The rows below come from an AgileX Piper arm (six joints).
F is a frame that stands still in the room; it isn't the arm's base.
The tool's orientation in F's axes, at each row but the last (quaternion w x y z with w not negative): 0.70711, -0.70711, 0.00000, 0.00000; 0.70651, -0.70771, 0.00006, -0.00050; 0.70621, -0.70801, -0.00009, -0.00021; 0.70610, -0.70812, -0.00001, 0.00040; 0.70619, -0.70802, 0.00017, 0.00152; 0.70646, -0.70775, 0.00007, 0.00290; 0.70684, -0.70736, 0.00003, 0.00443; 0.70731, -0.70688, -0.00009, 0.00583
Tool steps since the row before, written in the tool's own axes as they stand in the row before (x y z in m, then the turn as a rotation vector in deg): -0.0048, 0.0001, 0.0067, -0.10, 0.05, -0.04; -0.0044, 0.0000, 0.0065, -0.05, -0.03, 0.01; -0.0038, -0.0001, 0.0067, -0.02, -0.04, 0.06; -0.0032, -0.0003, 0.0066, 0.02, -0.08, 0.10; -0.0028, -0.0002, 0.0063, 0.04, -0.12, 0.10; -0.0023, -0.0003, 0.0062, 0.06, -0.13, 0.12; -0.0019, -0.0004, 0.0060, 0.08, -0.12, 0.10; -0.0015, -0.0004, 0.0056, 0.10, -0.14, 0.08
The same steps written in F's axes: -0.0048, 0.0067, -0.0001, -0.10, -0.04, -0.05; -0.0044, 0.0065, 0.0000, -0.05, 0.01, 0.03; -0.0038, 0.0067, 0.0001, -0.02, 0.06, 0.04; -0.0032, 0.0066, 0.0003, 0.02, 0.10, 0.08; -0.0028, 0.0063, 0.0002, 0.04, 0.10, 0.12; -0.0023, 0.0062, 0.0003, 0.06, 0.12, 0.13; -0.0019, 0.0060, 0.0004, 0.08, 0.10, 0.12; -0.0015, 0.0056, 0.0004, 0.10, 0.08, 0.14
